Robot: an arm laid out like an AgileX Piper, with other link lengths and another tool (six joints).
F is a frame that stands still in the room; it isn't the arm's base.
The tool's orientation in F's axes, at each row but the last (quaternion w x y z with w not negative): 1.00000, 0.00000, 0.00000, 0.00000; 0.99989, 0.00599, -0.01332, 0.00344; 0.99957, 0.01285, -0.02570, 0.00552; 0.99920, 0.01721, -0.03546, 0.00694; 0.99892, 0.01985, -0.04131, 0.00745; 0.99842, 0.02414, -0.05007, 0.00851; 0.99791, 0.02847, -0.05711, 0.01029; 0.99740, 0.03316, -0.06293, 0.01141
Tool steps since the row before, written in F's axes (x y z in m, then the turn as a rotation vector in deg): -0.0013, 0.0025, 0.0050, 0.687, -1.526, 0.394; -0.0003, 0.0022, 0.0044, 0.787, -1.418, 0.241; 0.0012, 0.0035, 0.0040, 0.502, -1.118, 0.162; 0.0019, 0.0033, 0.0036, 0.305, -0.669, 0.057; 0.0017, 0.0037, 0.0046, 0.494, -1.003, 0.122; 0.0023, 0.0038, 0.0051, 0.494, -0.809, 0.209; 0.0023, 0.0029, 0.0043, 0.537, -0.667, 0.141; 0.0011, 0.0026, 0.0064, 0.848, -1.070, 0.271
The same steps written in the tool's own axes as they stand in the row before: -0.0013, 0.0025, 0.0050, 0.687, -1.526, 0.394; -0.0002, 0.0023, 0.0044, 0.784, -1.421, 0.237; 0.0014, 0.0036, 0.0038, 0.498, -1.119, 0.165; 0.0022, 0.0034, 0.0033, 0.300, -0.671, 0.059; 0.0021, 0.0038, 0.0043, 0.489, -1.005, 0.121; 0.0029, 0.0040, 0.0047, 0.501, -0.808, 0.198; 0.0028, 0.0031, 0.0038, 0.538, -0.671, 0.118; 0.0019, 0.0030, 0.0060, 0.855, -1.073, 0.235
